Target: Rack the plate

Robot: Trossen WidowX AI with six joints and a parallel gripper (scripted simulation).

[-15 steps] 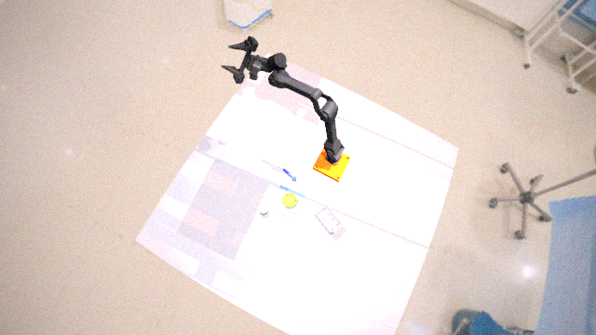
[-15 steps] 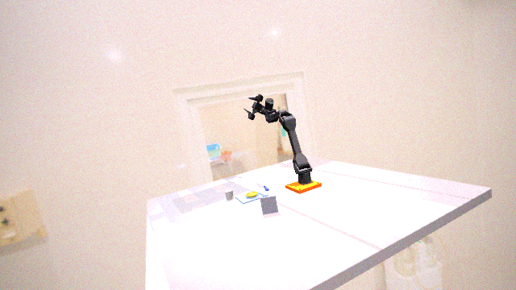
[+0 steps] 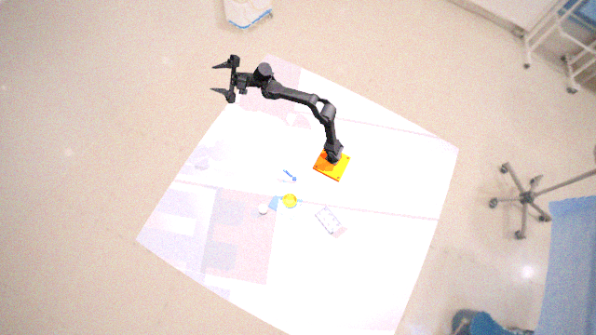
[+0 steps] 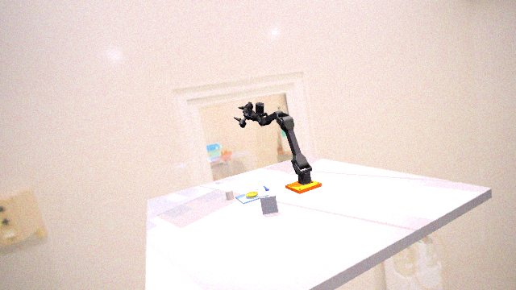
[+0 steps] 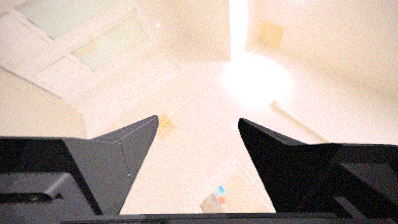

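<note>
Now: gripper tip 9 cm short of the plate, 47 cm to the right of it and 46 cm above it. Also, from my gripper tip: blue spoon (1 cm behind, 40 cm to the left, 47 cm below); white cup (21 cm ahead, 40 cm to the left, 45 cm below); grey dish rack (6 cm ahead, 67 cm to the left, 45 cm below).
</note>
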